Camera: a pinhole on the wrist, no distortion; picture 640 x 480 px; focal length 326.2 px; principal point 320.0 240.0 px. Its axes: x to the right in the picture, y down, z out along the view. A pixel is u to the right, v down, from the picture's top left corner.
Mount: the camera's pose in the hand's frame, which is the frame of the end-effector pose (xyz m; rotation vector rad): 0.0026 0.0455 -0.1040 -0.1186 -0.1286 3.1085
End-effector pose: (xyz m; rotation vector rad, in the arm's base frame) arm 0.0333 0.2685 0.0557 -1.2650 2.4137 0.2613
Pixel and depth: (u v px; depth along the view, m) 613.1 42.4 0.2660
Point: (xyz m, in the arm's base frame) 0.0454 0.6196 0.0200
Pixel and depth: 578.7 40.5 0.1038
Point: -0.0077 0.3908 0.0922
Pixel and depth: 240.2 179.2 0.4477
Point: 0.0134 0.3825 -0.3014
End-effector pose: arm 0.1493 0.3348 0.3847 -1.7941 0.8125 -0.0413
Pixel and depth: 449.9 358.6 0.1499
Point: 0.1202 0.4052 0.4117
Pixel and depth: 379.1 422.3 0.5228
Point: 0.3422 0.7713 0.5277
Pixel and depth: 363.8 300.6 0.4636
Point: 0.2534 0.6843 0.3501
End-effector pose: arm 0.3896 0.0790 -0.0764 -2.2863 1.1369 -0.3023
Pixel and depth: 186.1 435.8 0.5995
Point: 0.9591 0.2898 -0.2644
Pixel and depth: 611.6 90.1 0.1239
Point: 0.2619 0.1303 -0.1388
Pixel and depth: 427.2 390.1 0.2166
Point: 0.4236 0.2188 -0.1122
